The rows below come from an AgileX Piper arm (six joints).
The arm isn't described. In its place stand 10 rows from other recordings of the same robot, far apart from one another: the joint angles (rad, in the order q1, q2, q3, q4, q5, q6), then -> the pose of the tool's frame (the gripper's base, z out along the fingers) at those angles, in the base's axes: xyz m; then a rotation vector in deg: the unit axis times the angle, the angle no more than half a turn.
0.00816 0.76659 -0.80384 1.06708 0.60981 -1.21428 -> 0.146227 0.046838 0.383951 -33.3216 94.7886 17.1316
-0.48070 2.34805 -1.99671 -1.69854 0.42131 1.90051 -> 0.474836 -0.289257 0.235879 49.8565 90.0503 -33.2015
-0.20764 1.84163 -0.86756 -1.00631 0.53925 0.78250 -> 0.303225 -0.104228 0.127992 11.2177 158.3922 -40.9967
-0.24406 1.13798 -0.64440 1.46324 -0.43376 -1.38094 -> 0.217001 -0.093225 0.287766 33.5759 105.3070 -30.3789
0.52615 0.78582 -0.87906 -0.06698 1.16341 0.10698 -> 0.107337 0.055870 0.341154 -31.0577 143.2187 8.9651
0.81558 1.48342 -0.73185 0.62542 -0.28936 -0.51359 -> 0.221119 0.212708 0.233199 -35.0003 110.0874 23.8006
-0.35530 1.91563 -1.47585 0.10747 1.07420 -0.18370 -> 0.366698 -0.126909 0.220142 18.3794 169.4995 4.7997
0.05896 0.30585 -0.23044 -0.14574 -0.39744 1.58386 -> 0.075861 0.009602 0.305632 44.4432 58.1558 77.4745
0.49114 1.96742 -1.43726 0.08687 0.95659 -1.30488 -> 0.346424 0.192603 0.191534 -130.0495 108.3842 0.1059
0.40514 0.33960 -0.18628 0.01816 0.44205 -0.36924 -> 0.071174 0.031293 0.214579 -44.3260 110.5714 2.2937
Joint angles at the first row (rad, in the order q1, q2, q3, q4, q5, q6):
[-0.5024 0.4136 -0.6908 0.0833 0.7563 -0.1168]
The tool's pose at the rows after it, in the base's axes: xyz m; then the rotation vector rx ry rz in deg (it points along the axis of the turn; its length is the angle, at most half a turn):
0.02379 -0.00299 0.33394 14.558 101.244 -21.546
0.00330 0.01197 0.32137 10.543 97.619 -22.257
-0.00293 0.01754 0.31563 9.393 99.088 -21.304
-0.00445 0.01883 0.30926 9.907 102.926 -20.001
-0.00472 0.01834 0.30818 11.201 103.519 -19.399
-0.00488 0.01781 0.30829 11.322 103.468 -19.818
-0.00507 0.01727 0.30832 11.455 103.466 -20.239
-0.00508 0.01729 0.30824 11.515 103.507 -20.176
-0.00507 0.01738 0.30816 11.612 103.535 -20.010
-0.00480 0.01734 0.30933 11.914 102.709 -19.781
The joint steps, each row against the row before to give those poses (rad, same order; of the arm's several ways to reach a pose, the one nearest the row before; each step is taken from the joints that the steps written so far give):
[0.0001 -0.2500 0.0887 0.0626 -0.0253 -0.1294]
[-0.0001 -0.1444 0.0378 0.0459 0.0393 -0.0625]
[0.0000 -0.0364 0.0002 0.0170 0.0631 -0.0141]
[0.0000 -0.0033 -0.0003 -0.0068 0.0719 0.0132]
[0.0000 0.0009 0.0000 -0.0097 0.0112 0.0248]
[0.0000 0.0001 0.0000 -0.0073 -0.0021 0.0021]
[0.0000 0.0000 0.0000 -0.0078 -0.0013 0.0024]
[0.0000 0.0000 0.0000 0.0000 0.0009 0.0011]
[0.0001 0.0000 0.0000 0.0011 0.0011 0.0020]
[-0.0001 -0.0001 0.0000 0.0032 -0.0130 0.0060]

